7 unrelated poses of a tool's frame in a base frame.
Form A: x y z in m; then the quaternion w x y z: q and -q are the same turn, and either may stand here.
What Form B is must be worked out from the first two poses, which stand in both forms.
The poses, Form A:
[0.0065, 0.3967, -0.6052, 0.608, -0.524, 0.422, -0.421]
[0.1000, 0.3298, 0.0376, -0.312, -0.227, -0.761, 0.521]
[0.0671, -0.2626, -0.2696, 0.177, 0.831, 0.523, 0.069]
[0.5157, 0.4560, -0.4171, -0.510, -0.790, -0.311, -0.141]
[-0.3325, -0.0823, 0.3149, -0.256, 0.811, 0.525, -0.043]
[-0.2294, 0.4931, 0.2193, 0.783, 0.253, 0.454, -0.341]
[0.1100, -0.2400, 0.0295, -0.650, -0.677, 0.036, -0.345]
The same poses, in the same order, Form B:
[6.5, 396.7, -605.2, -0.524, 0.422, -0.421, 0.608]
[100.0, 329.8, 37.6, 0.227, 0.761, -0.521, 0.312]
[67.1, -262.6, -269.6, 0.831, 0.523, 0.069, 0.177]
[515.7, 456.0, -417.1, 0.790, 0.311, 0.141, 0.510]
[-332.5, -82.3, 314.9, -0.811, -0.525, 0.043, 0.256]
[-229.4, 493.1, 219.3, 0.253, 0.454, -0.341, 0.783]
[110.0, -240.0, 29.5, 0.677, -0.036, 0.345, 0.650]

